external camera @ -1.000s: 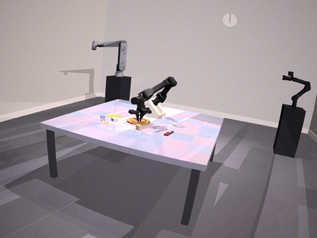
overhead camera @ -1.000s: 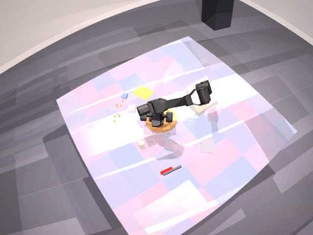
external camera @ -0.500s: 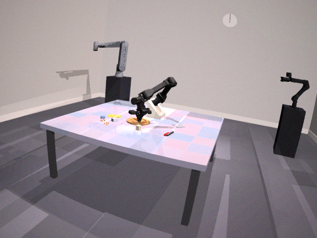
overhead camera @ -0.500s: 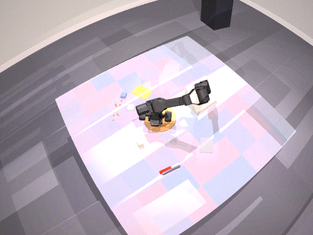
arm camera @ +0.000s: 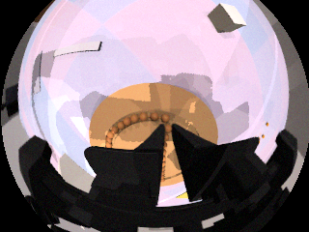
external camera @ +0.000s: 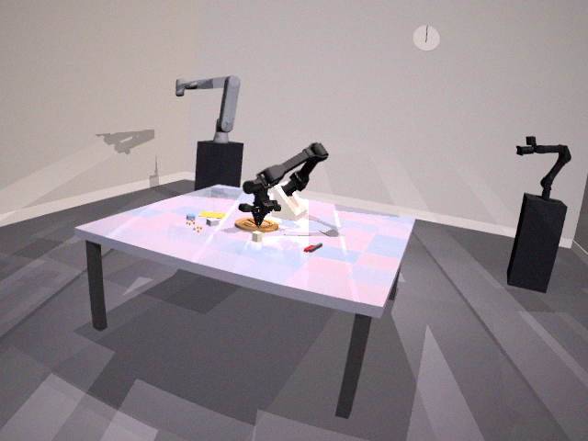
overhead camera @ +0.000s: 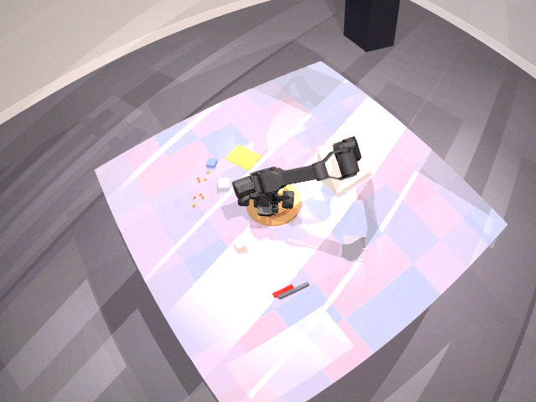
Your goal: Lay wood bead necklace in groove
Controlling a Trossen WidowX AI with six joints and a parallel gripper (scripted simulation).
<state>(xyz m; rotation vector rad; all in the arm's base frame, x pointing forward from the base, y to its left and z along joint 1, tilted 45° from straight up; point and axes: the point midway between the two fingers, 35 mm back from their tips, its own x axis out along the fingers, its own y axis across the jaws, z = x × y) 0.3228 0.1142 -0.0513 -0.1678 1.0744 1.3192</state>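
The round bead board lies 4 cm behind my gripper tip, 3 cm to the right of it and 1 cm below it. The rest, counted from my gripper tip: cream cube: 14 cm ahead, 8 cm to the left; then white block: 8 cm ahead, 19 cm to the right; then thin rod: 5 cm behind, 17 cm to the left, 1 cm below.
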